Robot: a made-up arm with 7 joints. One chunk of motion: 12 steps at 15 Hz.
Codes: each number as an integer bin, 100 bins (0 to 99) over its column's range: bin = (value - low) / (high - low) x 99, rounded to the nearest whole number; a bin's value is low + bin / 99 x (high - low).
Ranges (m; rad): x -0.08..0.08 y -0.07..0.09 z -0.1..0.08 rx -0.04..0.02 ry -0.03..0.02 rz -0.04..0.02
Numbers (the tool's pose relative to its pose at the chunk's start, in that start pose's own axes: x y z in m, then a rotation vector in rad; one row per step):
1: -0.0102 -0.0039 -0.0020 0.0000 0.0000 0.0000
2: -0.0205 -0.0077 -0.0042 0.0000 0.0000 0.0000
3: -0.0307 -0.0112 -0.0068 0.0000 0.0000 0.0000
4: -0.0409 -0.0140 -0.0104 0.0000 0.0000 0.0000
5: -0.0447 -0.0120 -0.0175 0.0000 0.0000 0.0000
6: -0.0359 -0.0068 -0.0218 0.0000 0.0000 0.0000
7: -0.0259 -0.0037 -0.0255 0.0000 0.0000 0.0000
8: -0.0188 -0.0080 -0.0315 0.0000 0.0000 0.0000
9: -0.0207 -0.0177 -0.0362 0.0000 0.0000 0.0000
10: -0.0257 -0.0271 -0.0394 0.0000 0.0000 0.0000
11: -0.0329 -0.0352 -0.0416 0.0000 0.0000 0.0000
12: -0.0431 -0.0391 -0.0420 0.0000 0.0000 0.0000
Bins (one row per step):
1: 43 41 54 66 59 66
2: 37 39 53 66 59 66
3: 31 36 51 66 59 66
4: 24 35 49 66 59 66
5: 22 36 45 66 59 66
6: 27 39 43 66 59 66
7: 33 41 41 66 59 66
8: 38 38 38 66 59 66
9: 37 32 35 66 59 66
10: 34 27 33 66 59 66
11: 29 22 32 66 59 66
12: 23 19 32 66 59 66

